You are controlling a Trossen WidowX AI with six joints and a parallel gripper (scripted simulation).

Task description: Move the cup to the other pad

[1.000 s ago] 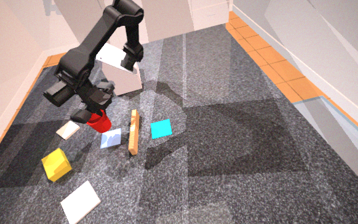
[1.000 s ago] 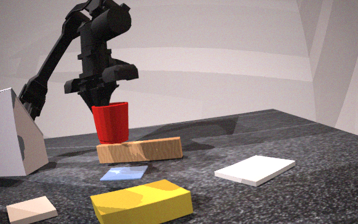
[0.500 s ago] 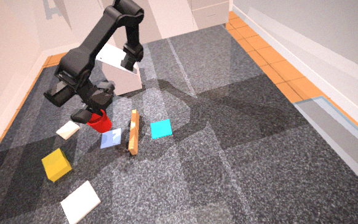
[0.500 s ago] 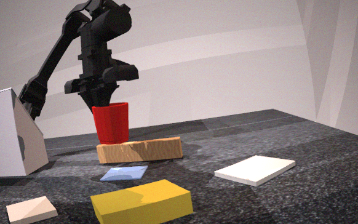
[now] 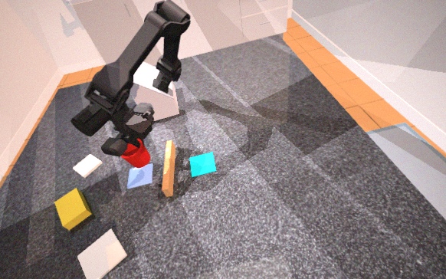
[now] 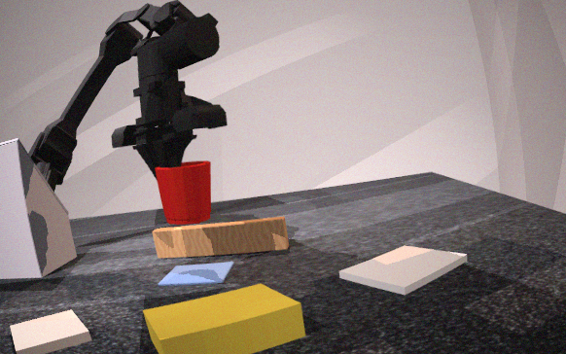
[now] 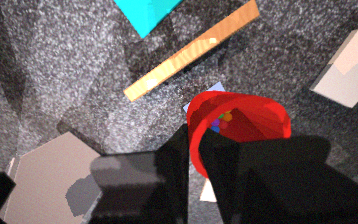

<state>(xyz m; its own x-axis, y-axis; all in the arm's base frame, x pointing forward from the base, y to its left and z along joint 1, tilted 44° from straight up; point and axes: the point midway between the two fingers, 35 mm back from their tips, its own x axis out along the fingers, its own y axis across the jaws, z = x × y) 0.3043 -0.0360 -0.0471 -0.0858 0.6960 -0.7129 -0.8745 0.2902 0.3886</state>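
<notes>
Right now my gripper tip is 17 cm to the right of the cyan pad, 11 cm above it and 4 cm short of it. The rest, counted from my gripper tip: red cup 3 cm ahead, 2 cm to the right; then wooden block 9 cm below, 6 cm to the left, 4 cm ahead; then pale blue pad 11 cm below, 5 cm to the right, 3 cm ahead.
</notes>
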